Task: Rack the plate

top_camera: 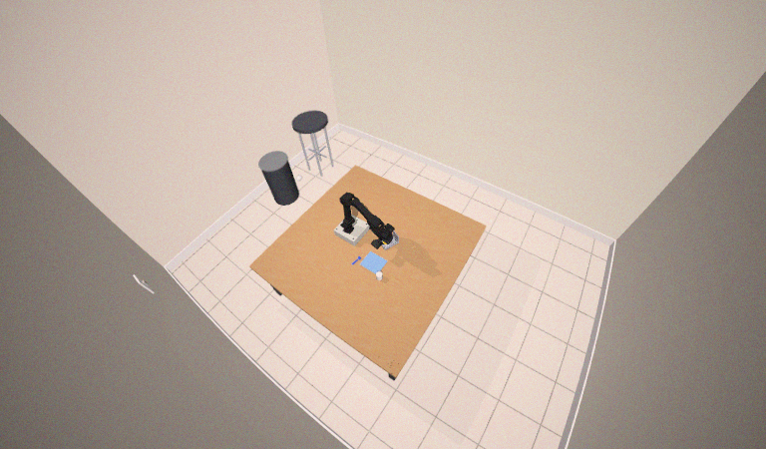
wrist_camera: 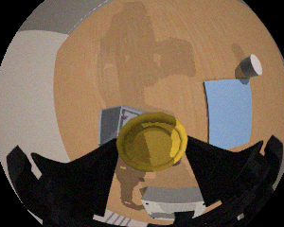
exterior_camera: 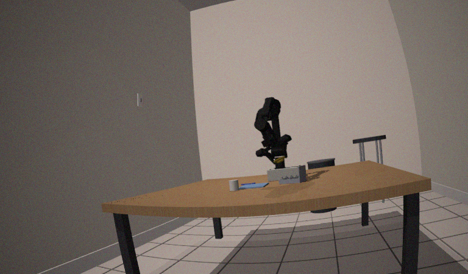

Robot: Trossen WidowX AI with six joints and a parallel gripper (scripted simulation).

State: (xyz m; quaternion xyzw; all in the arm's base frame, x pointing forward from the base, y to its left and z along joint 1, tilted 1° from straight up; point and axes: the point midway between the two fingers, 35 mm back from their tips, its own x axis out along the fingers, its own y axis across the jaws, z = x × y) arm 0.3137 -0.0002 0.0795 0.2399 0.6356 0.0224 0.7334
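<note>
My gripper tip is now 90 mm above the grey dish rack, 50 mm to the right of it and 10 mm past it. The rest, counted from my gripper tip: white cup: 230 mm to the right, 90 mm below, 60 mm ahead; then blue spoon: 180 mm to the right, 150 mm behind, 110 mm below; then small yellow plate: 10 mm above.
</note>
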